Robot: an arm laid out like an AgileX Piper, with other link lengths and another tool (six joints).
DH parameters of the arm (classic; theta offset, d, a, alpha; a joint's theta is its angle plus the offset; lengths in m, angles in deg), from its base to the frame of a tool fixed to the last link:
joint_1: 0 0.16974 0 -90
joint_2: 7.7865 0 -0.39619 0
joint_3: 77.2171 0 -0.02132 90
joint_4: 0 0.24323 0 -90
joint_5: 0 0 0 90
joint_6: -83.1 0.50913 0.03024 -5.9
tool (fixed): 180 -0.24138 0 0
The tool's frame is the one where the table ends.
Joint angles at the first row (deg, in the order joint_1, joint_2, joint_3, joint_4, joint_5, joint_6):
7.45, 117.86, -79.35, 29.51, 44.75, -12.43
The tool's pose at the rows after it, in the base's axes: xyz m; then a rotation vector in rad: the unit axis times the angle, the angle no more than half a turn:
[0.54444 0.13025 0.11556 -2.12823 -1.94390 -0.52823]
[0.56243 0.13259 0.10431 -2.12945 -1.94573 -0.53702]
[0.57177 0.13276 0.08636 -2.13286 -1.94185 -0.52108]
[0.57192 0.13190 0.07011 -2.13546 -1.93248 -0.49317]
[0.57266 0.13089 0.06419 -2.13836 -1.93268 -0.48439]
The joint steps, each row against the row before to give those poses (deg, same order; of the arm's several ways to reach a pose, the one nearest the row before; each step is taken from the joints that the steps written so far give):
0.00, 3.43, -4.64, -0.40, 0.23, 0.85
0.00, 2.98, -3.39, 0.00, 0.00, 0.06
0.00, 2.75, -1.77, -0.12, -0.40, 0.00
0.00, 1.72, -0.18, -0.06, -0.41, 0.00
0.00, 0.63, -0.05, -0.17, -0.34, 0.00

